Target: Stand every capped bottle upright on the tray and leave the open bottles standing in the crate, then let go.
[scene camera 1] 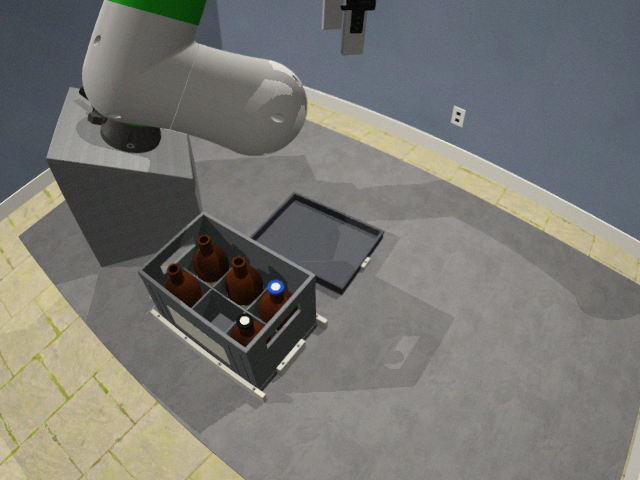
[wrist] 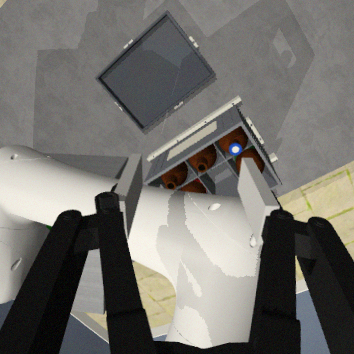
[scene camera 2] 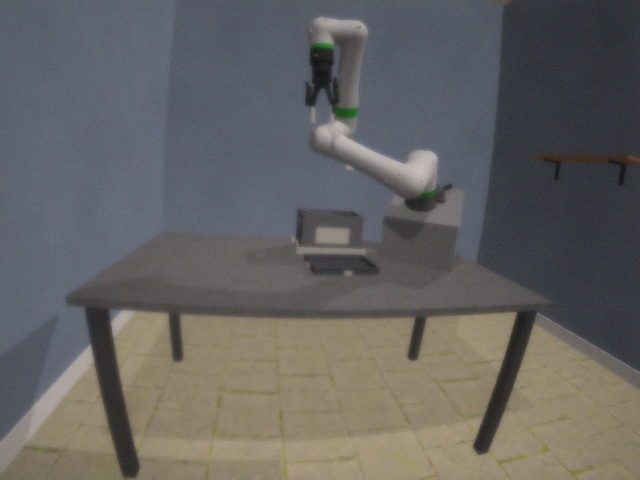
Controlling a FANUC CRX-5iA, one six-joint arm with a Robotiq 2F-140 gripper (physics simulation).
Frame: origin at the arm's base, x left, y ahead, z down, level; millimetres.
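Seen in the pictures: gripper, fingertip midpoint: (scene camera 1: 341,40) (wrist: 190,171) (scene camera 2: 322,122); arm's base, origin of the base link: (scene camera 1: 130,134) (scene camera 2: 420,202).
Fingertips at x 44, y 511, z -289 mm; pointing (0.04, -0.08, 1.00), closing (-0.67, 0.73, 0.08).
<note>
Offsets run from my fingertips to a thing's top centre. "*": to the spot under its first point.
The grey crate @[dx -190, dy -123, dz +375 mm] (scene camera 1: 307,299) (scene camera 2: 307,235) (wrist: 231,119) holds several upright brown bottles. One bottle @[dx -157, dy -30, dz +387 mm] (scene camera 1: 271,308) (wrist: 231,137) has a blue-and-white cap. Another @[dx -240, dy -35, dz +387 mm] (scene camera 1: 242,333) (wrist: 250,161) has a black-and-white cap, hidden behind a finger in the wrist view. Three open bottles @[dx -225, dy -215, dz +387 mm] (scene camera 1: 181,289) @[dx -138, dy -210, dz +387 mm] (scene camera 1: 210,264) @[dx -146, dy -118, dz +387 mm] (scene camera 1: 242,285) stand in other compartments; the front middle compartment is empty. The dark tray @[* dx +96, dy -131, dz +545 mm] (scene camera 1: 305,232) (scene camera 2: 341,264) (wrist: 155,70) beside the crate is empty. My gripper (scene camera 1: 341,40) (scene camera 2: 322,114) (wrist: 190,171) is open and empty, high above the crate.
Pale strips (scene camera 1: 206,355) (wrist: 195,127) lie along the crate's base. The grey pedestal (scene camera 1: 129,206) (scene camera 2: 418,242) stands near the crate and tray. My arm (scene camera 1: 227,98) (scene camera 2: 382,167) (wrist: 215,240) bends below the gripper. A wall shelf (scene camera 2: 584,157) is at the right.
</note>
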